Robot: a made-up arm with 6 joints.
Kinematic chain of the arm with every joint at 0, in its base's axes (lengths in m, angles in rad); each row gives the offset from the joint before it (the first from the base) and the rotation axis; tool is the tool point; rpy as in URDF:
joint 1: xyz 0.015 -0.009 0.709 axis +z
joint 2: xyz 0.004 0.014 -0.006 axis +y
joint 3: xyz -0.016 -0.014 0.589 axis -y
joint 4: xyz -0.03 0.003 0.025 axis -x
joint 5: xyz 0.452 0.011 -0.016 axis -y
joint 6: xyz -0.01 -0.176 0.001 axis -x
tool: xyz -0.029 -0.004 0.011 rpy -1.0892 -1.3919 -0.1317
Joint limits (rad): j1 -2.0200..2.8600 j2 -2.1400..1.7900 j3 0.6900..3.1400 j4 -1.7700..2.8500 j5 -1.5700..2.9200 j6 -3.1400..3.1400
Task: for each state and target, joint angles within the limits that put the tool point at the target. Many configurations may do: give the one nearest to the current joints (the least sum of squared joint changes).
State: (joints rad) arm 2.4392 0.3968 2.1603 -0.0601 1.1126 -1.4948
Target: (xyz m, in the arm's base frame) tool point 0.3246 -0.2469 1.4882
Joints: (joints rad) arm 2.0115 0.0315 2.6719 0.1339 1.0535 -1.4807
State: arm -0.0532 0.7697 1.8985 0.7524 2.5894 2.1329
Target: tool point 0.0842 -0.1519 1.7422
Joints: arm -0.1521 0.2659 1.7199 0.7610 2.6557 2.1573
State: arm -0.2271 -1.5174 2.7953 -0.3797 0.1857 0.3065
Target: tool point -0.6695 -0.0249 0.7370
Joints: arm -0.2136 -0.8842 3.1400 0.1923 0.0814 0.3139
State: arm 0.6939 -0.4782 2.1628 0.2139 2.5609 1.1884
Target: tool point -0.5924 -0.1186 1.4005
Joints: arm -0.0827 -0.2654 2.5028 0.3297 2.5426 1.1988
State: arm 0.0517 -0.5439 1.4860 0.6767 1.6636 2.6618
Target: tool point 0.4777 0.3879 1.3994
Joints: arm 0.9715 0.3377 0.6900 0.1112 1.5209 2.6150
